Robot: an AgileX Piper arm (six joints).
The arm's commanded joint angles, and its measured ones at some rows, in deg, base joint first. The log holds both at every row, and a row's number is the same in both.
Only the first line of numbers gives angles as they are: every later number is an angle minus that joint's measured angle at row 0.
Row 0, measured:
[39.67 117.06 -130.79 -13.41 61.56 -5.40]
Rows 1 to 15, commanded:
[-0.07 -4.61 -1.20 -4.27 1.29 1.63]
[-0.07 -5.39 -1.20 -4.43 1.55 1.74]
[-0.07 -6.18 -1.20 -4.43 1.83 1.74]
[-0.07 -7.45 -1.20 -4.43 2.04 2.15]
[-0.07 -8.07 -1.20 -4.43 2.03 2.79]
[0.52 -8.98 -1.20 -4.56 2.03 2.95]
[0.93 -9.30 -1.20 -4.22 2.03 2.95]
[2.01 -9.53 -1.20 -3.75 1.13 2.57]
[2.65 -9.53 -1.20 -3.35 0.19 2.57]
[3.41 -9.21 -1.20 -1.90 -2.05 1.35]
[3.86 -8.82 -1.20 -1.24 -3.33 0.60]
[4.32 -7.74 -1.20 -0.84 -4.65 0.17]
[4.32 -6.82 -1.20 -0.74 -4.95 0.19]
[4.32 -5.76 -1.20 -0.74 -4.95 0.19]
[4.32 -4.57 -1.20 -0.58 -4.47 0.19]
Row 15, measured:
[4.39 -6.97 -0.52 -0.18 -2.61 0.90]
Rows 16 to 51, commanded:
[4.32 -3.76 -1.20 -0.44 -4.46 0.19]
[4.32 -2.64 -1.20 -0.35 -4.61 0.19]
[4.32 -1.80 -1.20 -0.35 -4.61 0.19]
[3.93 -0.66 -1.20 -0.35 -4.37 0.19]
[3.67 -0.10 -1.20 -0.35 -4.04 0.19]
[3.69 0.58 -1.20 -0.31 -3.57 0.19]
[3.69 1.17 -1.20 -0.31 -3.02 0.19]
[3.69 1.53 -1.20 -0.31 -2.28 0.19]
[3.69 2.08 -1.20 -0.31 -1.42 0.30]
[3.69 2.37 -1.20 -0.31 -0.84 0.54]
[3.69 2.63 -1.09 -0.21 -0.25 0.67]
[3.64 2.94 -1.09 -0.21 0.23 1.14]
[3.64 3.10 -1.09 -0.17 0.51 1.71]
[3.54 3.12 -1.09 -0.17 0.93 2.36]
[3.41 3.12 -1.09 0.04 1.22 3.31]
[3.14 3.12 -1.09 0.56 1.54 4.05]
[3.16 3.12 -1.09 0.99 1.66 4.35]
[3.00 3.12 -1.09 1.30 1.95 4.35]
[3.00 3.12 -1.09 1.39 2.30 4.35]
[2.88 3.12 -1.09 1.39 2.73 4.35]
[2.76 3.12 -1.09 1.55 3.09 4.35]
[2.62 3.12 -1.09 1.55 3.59 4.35]
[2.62 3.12 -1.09 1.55 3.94 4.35]
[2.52 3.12 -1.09 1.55 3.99 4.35]
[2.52 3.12 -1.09 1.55 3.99 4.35]
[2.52 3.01 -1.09 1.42 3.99 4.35]
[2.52 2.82 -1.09 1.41 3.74 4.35]
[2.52 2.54 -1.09 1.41 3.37 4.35]
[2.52 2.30 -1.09 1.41 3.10 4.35]
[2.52 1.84 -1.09 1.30 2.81 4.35]
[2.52 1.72 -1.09 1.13 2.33 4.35]
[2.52 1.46 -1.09 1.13 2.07 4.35]
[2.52 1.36 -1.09 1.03 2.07 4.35]
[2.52 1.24 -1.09 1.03 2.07 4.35]
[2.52 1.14 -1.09 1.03 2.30 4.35]
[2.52 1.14 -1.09 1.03 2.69 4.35]
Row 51, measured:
[2.89 2.08 -0.52 1.33 2.68 4.10]
